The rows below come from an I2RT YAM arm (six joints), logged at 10 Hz.
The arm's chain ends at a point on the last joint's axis. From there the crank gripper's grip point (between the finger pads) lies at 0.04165 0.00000 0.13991 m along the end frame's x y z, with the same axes.
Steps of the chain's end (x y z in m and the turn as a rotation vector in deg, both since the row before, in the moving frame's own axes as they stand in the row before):
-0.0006 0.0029 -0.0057 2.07 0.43 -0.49
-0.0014 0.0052 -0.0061 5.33 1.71 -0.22
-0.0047 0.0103 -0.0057 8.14 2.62 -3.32
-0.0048 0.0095 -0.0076 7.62 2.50 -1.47
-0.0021 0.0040 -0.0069 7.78 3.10 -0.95
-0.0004 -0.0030 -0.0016 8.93 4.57 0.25
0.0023 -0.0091 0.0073 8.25 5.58 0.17
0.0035 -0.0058 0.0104 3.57 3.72 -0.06
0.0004 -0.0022 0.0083 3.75 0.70 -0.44
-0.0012 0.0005 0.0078 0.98 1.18 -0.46
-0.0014 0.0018 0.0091 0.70 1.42 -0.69
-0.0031 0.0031 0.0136 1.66 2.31 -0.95
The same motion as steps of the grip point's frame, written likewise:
0.0004 -0.0025 -0.0061 2.07 0.43 -0.49
0.0027 -0.0079 -0.0080 5.33 1.71 -0.22
0.0010 -0.0119 -0.0093 8.14 2.62 -3.32
0.0010 -0.0101 -0.0109 7.62 2.50 -1.47
0.0052 -0.0155 -0.0107 7.78 3.10 -0.95
0.0106 -0.0242 -0.0070 8.93 4.57 0.25
0.0157 -0.0287 0.0012 8.25 5.58 0.17
0.0125 -0.0145 0.0071 3.57 3.72 -0.06
0.0021 -0.0117 0.0075 3.75 0.70 -0.44
0.0017 -0.0022 0.0069 0.98 1.18 -0.46
0.0020 -0.0004 0.0080 0.70 1.42 -0.69
0.0025 -0.0017 0.0117 1.66 2.31 -0.95

